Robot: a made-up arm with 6 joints. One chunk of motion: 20 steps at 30 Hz.
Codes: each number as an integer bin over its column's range. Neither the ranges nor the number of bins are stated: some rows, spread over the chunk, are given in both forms.
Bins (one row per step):
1: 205 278 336 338 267 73
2: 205 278 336 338 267 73
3: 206 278 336 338 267 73
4: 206 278 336 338 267 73
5: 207 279 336 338 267 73
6: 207 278 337 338 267 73
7: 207 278 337 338 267 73
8: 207 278 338 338 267 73
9: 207 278 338 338 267 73
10: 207 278 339 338 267 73
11: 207 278 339 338 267 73
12: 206 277 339 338 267 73
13: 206 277 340 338 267 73
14: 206 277 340 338 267 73
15: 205 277 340 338 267 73
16: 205 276 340 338 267 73
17: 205 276 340 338 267 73
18: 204 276 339 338 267 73
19: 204 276 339 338 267 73
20: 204 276 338 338 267 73
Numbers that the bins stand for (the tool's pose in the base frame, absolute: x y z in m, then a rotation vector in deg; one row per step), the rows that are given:
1: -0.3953 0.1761 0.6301 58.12 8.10 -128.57
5: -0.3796 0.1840 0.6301 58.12 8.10 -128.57
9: -0.3796 0.1761 0.6458 58.12 8.10 -128.57
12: -0.3875 0.1683 0.6536 58.12 8.10 -128.57
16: -0.3953 0.1605 0.6614 58.12 8.10 -128.57
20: -0.4031 0.1605 0.6458 58.12 8.10 -128.57
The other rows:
2: -0.3953 0.1761 0.6301 58.12 8.10 -128.57
3: -0.3875 0.1761 0.6301 58.12 8.10 -128.57
4: -0.3875 0.1761 0.6301 58.12 8.10 -128.57
6: -0.3796 0.1761 0.6380 58.12 8.10 -128.57
7: -0.3796 0.1761 0.6380 58.12 8.10 -128.57
8: -0.3796 0.1761 0.6458 58.12 8.10 -128.57
10: -0.3796 0.1761 0.6536 58.12 8.10 -128.57
11: -0.3796 0.1761 0.6536 58.12 8.10 -128.57
13: -0.3875 0.1683 0.6614 58.12 8.10 -128.57
14: -0.3875 0.1683 0.6614 58.12 8.10 -128.57
15: -0.3953 0.1683 0.6614 58.12 8.10 -128.57
17: -0.3953 0.1605 0.6614 58.12 8.10 -128.57
18: -0.4031 0.1605 0.6536 58.12 8.10 -128.57
19: -0.4031 0.1605 0.6536 58.12 8.10 -128.57

